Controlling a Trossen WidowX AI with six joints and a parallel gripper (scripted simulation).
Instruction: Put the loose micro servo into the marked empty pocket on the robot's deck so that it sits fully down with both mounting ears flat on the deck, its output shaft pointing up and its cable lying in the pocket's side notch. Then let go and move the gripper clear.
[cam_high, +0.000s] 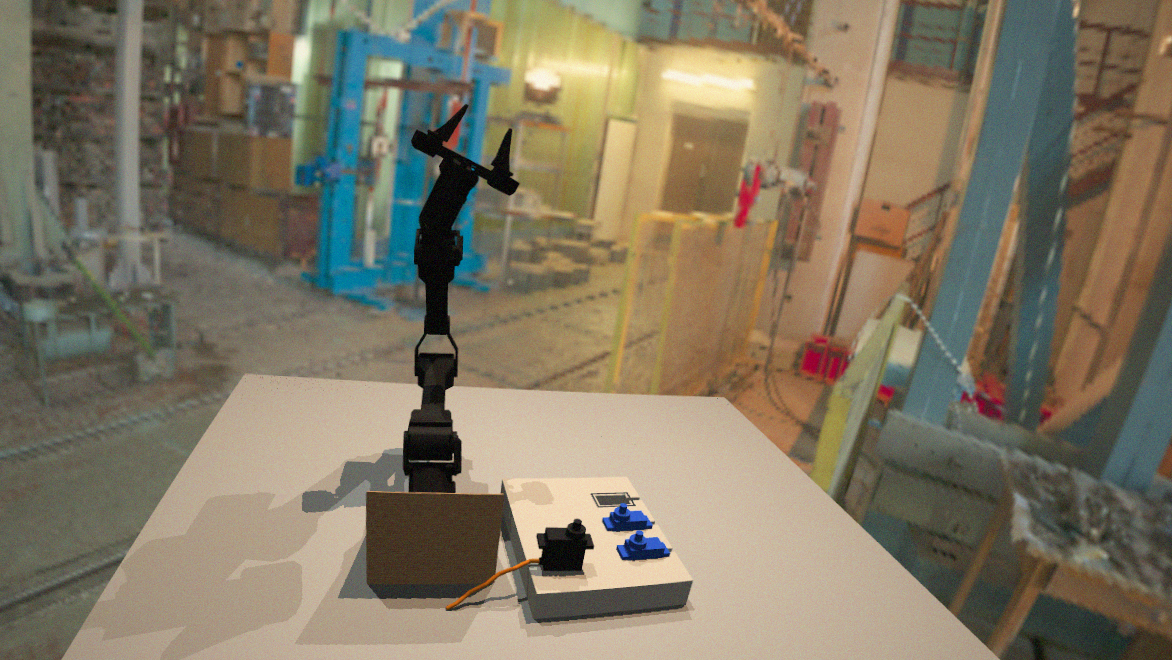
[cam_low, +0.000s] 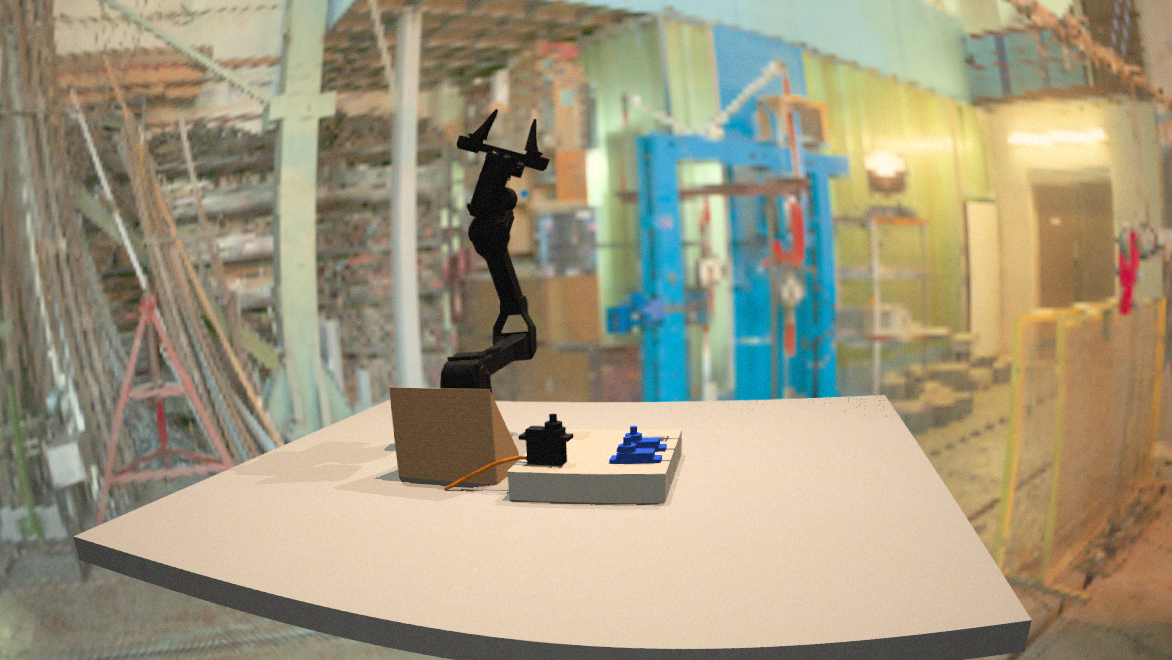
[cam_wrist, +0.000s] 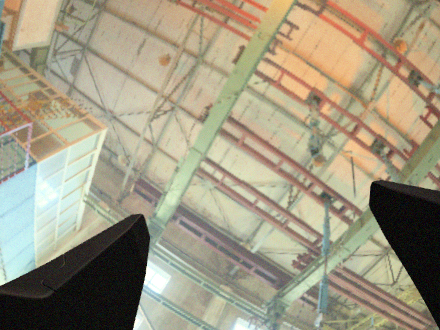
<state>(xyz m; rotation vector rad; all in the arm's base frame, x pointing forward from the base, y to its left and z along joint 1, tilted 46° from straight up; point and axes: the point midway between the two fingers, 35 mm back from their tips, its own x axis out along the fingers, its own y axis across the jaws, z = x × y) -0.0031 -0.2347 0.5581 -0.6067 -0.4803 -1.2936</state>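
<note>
Right now the deck is 13 cm ahead of my gripper tip, 27 cm to the right of it and 63 cm below it.
</note>
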